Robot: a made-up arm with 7 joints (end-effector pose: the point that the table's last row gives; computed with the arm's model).
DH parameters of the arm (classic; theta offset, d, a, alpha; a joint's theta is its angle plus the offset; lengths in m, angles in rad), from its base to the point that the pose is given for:
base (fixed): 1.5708 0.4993 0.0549 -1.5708
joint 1: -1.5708 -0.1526 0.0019 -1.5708
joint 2: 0 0.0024 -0.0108 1.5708
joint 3: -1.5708 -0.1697 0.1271 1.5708
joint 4: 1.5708 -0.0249 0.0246 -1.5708
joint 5: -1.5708 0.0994 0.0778 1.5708
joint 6: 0 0.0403 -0.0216 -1.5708
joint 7: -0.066 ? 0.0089 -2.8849
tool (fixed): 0.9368 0.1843 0 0
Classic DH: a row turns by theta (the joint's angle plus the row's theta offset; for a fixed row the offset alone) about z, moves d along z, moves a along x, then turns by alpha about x.
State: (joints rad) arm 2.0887 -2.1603 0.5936 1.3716 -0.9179 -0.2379 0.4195
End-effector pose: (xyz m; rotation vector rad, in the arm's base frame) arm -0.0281 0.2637 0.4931 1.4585 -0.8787 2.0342
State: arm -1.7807 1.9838 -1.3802 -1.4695 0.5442 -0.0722 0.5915
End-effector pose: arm -0.0440 0.0666 0.4777 -0.5690 -1.7410 -1.0708
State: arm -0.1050 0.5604 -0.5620 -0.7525 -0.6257 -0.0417 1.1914
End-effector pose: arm 0.2298 -0.0052 0.4052 1.5471 1.7016 -0.5798
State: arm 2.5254 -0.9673 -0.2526 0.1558 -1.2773 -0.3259 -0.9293
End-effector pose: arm 0.3013 0.2283 0.3748 -0.0511 0.6794 2.4729
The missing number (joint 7, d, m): 0.1543
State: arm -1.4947 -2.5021 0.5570 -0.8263 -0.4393 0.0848 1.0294
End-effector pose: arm 0.0399 0.0119 0.4351 2.0390 -1.4016 -0.9097
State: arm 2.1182 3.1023 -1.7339 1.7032 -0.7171 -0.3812 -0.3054
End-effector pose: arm -0.0955 0.1581 0.3690 0.9839 0.8309 0.9455
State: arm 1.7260 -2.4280 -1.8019 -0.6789 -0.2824 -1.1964 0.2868
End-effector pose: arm 0.1249 0.1477 0.4485 0.4276 1.0424 1.9790
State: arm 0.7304 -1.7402 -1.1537 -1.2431 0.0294 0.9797 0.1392
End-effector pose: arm 0.2961 0.1374 0.5834 -0.1291 1.6583 1.2577
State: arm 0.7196 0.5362 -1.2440 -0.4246 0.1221 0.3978 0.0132
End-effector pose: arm 0.1901 -0.0153 0.3790 2.4168 0.8430 -0.8894
